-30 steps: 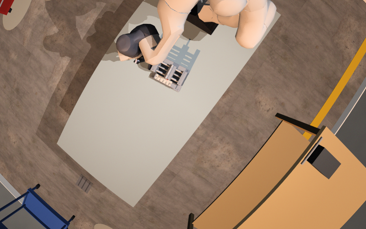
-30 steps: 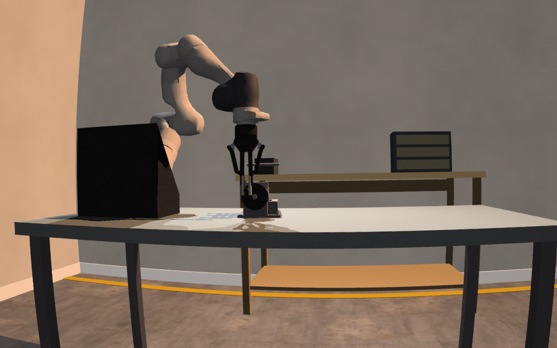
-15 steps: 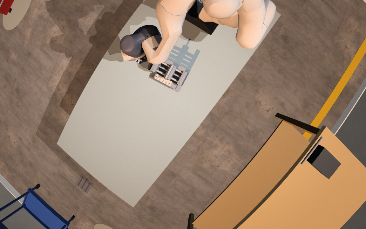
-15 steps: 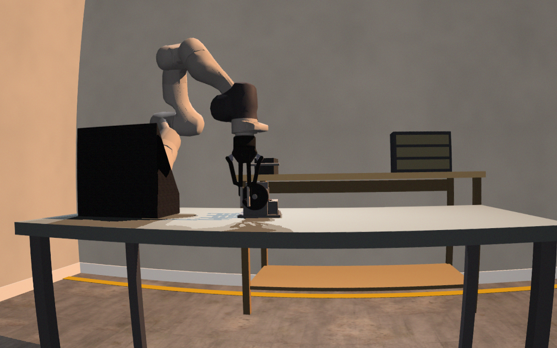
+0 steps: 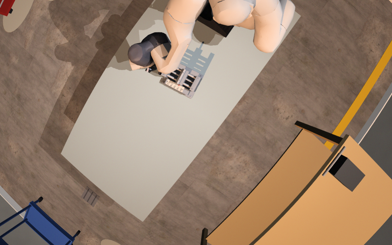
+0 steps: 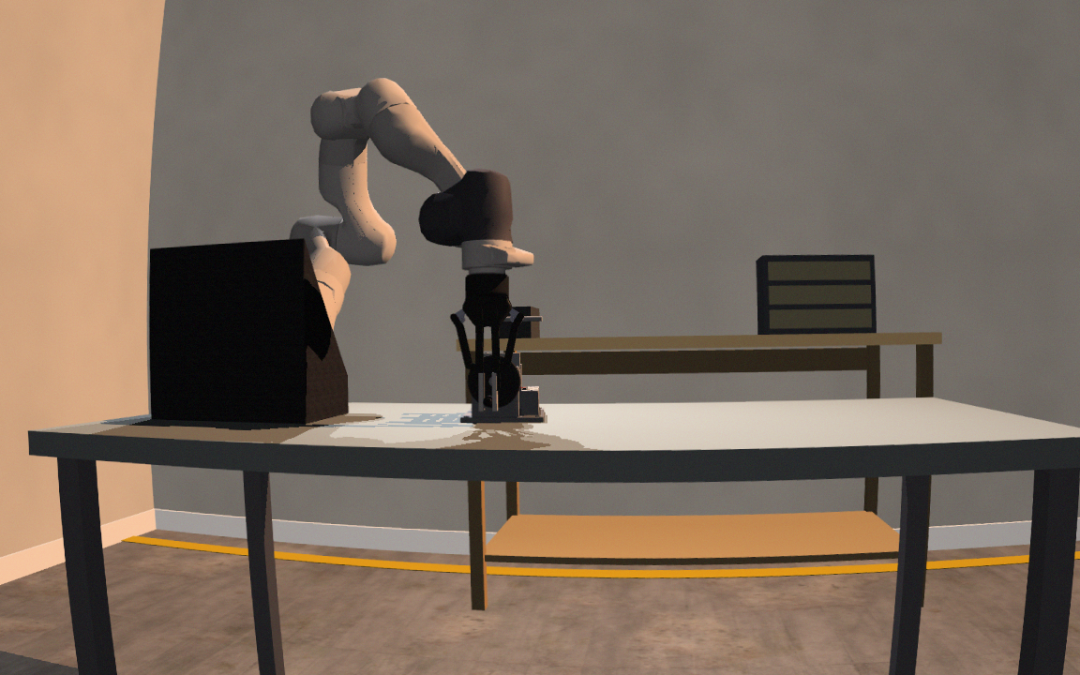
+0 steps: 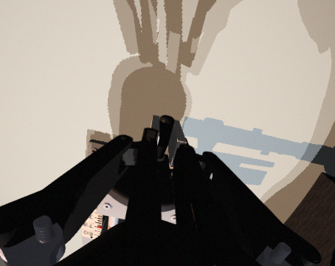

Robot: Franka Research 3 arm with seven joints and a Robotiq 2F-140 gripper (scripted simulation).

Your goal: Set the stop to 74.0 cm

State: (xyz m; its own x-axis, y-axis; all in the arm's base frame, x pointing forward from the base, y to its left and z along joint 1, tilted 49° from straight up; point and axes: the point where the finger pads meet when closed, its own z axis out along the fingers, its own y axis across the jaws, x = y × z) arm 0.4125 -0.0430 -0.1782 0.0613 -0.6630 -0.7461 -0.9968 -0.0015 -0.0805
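Right now the black handwheel is 20 mm to the left of my hand and 10 mm below it.
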